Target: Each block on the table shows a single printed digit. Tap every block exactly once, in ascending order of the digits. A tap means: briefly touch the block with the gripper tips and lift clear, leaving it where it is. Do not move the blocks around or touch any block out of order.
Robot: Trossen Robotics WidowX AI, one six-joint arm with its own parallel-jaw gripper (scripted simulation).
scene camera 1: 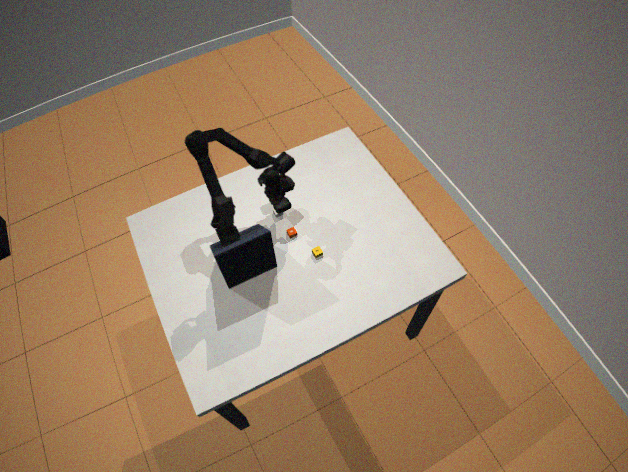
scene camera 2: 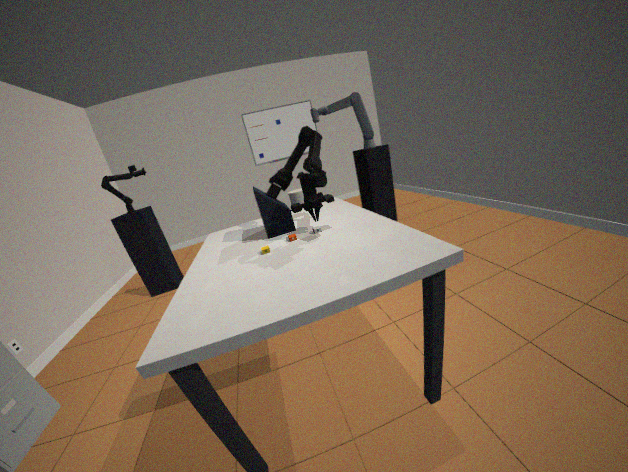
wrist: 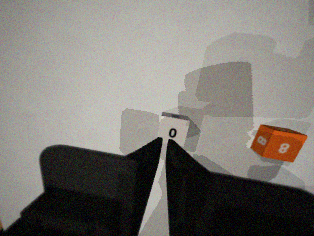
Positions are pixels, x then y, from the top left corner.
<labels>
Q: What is my gripper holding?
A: Nothing.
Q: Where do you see an orange block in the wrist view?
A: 279, 143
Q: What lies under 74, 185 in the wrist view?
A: My gripper.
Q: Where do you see a white block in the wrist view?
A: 172, 126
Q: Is my gripper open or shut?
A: Shut.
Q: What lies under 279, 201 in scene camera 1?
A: My gripper.
</labels>
